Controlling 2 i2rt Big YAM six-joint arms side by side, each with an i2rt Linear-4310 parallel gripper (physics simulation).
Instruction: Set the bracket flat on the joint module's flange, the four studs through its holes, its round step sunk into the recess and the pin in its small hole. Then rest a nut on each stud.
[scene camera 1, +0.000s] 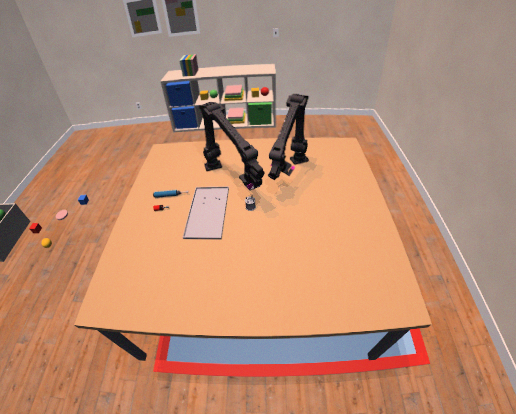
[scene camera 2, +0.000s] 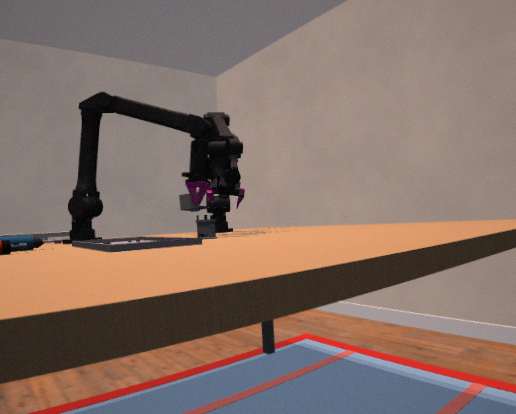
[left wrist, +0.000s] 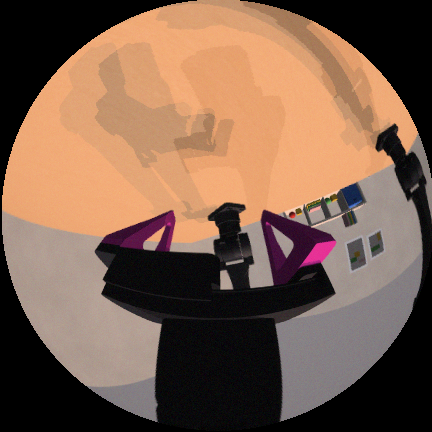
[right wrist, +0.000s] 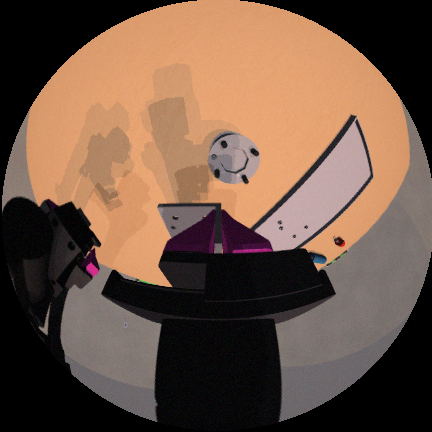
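Pixels of known places: left gripper, fingertip midpoint: (scene camera 2: 224, 206) (left wrist: 217, 214); right gripper, fingertip midpoint: (scene camera 1: 249, 188) (scene camera 2: 196, 204) (right wrist: 217, 214); left arm's base at its link origin: (scene camera 1: 299, 159) (scene camera 2: 219, 232) (left wrist: 225, 210); right arm's base at its link origin: (scene camera 1: 213, 166).
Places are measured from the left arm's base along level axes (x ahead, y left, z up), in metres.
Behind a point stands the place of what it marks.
Observation:
The grey joint module (scene camera 1: 250, 204) {x 0.346, y -0.493, z 0.055 m} (scene camera 2: 205, 228) {x 0.332, y -0.509, z 0.033 m} (right wrist: 234, 158) {x 0.317, y -0.486, z 0.054 m} stands upright on the table, its studs and octagonal recess showing in the right wrist view. My right gripper (scene camera 1: 250, 186) {x 0.271, y -0.471, z 0.109 m} (scene camera 2: 198, 202) {x 0.271, y -0.471, z 0.109 m} (right wrist: 217, 214) {x 0.271, y -0.471, z 0.109 m} is shut on the grey bracket (scene camera 2: 188, 202) {x 0.242, y -0.479, z 0.119 m} (right wrist: 184, 216) {x 0.258, y -0.435, z 0.104 m}, whose plate shows some holes. In scene camera 2 the bracket hangs above and left of the module, apart from it. Its round step and pin are not clear. My left gripper (scene camera 1: 282, 167) {x 0.190, y -0.208, z 0.109 m} (scene camera 2: 225, 205) {x 0.190, y -0.208, z 0.109 m} (left wrist: 217, 214) {x 0.190, y -0.208, z 0.109 m} is open and empty above the table. Several small nuts (scene camera 1: 204, 199) (right wrist: 294, 236) {x 0.132, y -0.727, z 0.009 m} lie on the tray.
The flat dark-rimmed tray (scene camera 1: 204, 222) {x 0.332, y -0.776, z 0.004 m} (scene camera 2: 150, 245) {x 0.438, y -0.836, z 0.008 m} (right wrist: 327, 180) {x 0.316, y -0.717, z 0.004 m} lies left of the module in scene camera 1. Farther left are a blue screwdriver (scene camera 1: 166, 193) {x 0.019, y -0.957, z 0.035 m} (scene camera 2: 22, 242) {x 0.036, y -0.925, z 0.023 m} (right wrist: 318, 258) {x 0.025, y -0.942, z 0.035 m} and a red tool (scene camera 1: 158, 208) {x 0.126, y -1.025, z 0.025 m} (right wrist: 340, 242) {x 0.125, y -1.000, z 0.031 m}. Both arms are close together.

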